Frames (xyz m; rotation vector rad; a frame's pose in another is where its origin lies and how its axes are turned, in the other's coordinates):
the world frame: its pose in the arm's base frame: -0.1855 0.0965 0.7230 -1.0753 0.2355 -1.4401
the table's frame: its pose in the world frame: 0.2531 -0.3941 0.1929 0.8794 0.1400 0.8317
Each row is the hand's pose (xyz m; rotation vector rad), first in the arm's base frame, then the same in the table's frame.
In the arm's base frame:
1: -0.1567 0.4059 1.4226 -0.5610 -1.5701 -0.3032
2: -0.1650 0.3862 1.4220 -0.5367 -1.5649 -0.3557
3: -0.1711 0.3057 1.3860 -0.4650 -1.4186 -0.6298
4: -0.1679 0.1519 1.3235 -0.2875 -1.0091 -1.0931
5: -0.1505 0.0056 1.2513 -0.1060 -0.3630 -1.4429
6: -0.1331 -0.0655 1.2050 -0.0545 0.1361 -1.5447
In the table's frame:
1: -0.1615 0.3148 0.2326 0.1027 -1.7341 0.1321
2: -0.1549 0.2946 0.2299 0.1260 -1.7131 0.0843
3: -0.1050 0.2341 0.1891 0.1556 -1.5146 -0.1453
4: 0.0011 0.1273 0.1191 0.1995 -1.0276 -0.5112
5: 0.1136 0.0364 0.0417 0.1617 -0.3629 -0.7660
6: 0.1758 -0.0006 -0.0060 0.0481 0.0975 -0.8337

